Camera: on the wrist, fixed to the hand. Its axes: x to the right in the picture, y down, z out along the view.
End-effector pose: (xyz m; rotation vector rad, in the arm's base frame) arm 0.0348 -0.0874 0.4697 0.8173 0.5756 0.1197
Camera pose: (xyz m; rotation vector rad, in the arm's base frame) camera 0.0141 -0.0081 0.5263 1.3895 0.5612 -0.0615
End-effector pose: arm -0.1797 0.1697 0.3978 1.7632 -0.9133 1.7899
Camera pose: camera -0.2680 0.1331 0.3698 2.1520 -0.4361 2.1818
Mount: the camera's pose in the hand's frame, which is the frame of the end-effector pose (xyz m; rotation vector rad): -0.0171 0.0927 -0.0322 0.5862 -0.0519 0.0159
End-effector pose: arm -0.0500 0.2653 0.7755 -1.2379 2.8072 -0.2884
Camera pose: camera -0.1099 0.3438 0.7887 -1.0544 2.4075 -0.9726
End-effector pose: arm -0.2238 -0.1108 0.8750 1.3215 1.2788 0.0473
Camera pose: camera -0.1965 -0.0684 0.9609 1.8143 1.2860 -0.3746
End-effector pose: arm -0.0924 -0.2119 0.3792 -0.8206 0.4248 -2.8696
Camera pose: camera -0.0911 -0.2893 0.3165 -0.7608 -0.4003 -2.7068
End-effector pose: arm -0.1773 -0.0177 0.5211 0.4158 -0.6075 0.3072
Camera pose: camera -0.2117 0.0755 0.5132 0.9845 -0.5654 0.4920
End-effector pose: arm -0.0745 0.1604 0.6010 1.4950 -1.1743 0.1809
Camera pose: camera -0.1350 0.2120 0.6610 2.0065 -1.2347 0.5354
